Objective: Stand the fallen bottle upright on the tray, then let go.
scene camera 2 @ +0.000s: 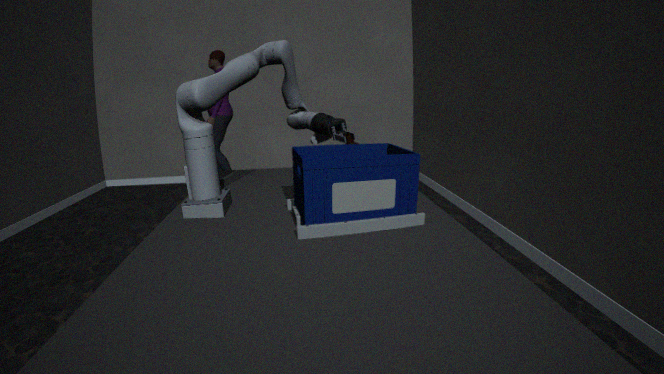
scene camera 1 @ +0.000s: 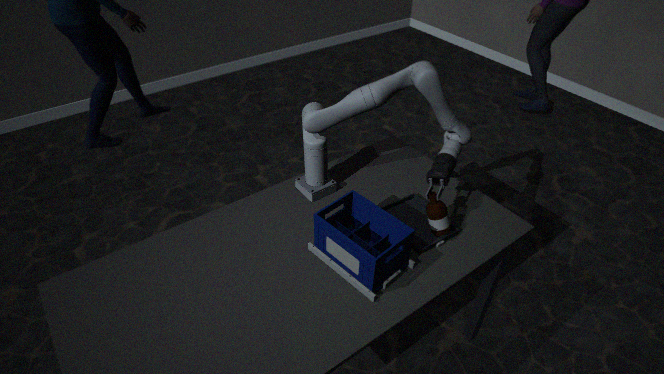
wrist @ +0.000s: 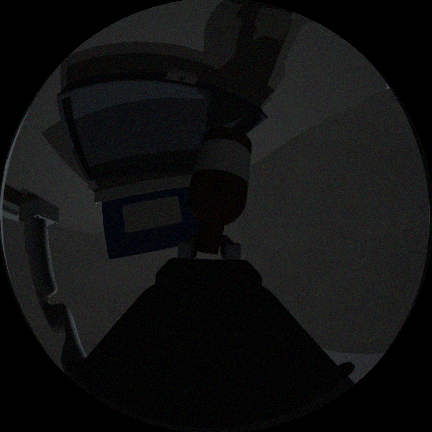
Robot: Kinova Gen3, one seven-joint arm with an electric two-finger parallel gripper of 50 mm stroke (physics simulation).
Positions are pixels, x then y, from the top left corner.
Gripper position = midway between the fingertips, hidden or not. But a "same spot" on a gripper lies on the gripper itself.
my gripper: scene camera 2; scene camera 1; wrist 208,242
same spot on my gripper: (scene camera 1: pixel 442 168) = (scene camera 2: pixel 331 119)
